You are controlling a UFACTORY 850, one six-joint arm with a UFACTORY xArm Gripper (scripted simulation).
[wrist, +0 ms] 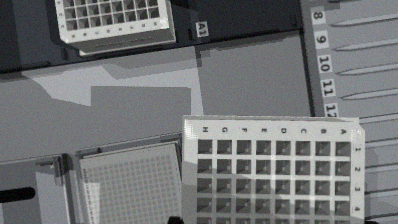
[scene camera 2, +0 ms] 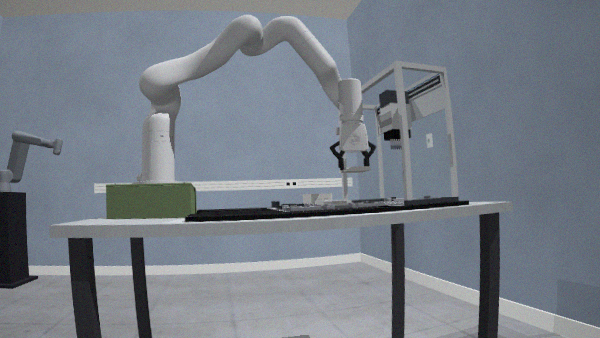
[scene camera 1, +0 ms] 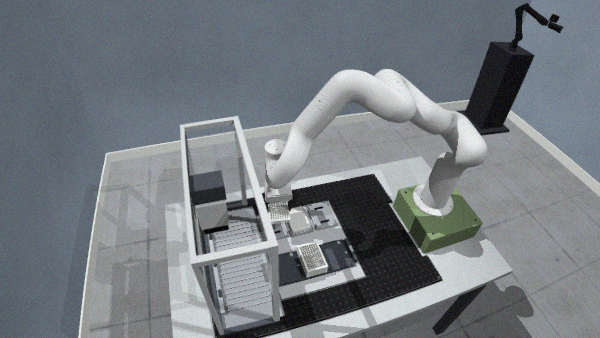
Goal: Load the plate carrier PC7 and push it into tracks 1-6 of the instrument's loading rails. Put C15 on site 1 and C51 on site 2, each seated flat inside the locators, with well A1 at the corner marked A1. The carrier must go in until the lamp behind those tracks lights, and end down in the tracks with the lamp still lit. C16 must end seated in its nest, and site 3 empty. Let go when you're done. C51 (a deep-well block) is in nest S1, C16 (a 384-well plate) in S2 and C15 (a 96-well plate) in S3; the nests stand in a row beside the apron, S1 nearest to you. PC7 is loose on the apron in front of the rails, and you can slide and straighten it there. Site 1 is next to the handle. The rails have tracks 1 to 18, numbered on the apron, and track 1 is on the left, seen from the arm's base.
Scene:
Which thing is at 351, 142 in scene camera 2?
The gripper.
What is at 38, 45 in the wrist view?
A carrier PC7.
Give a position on a carrier PC7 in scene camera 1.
At 339, 254

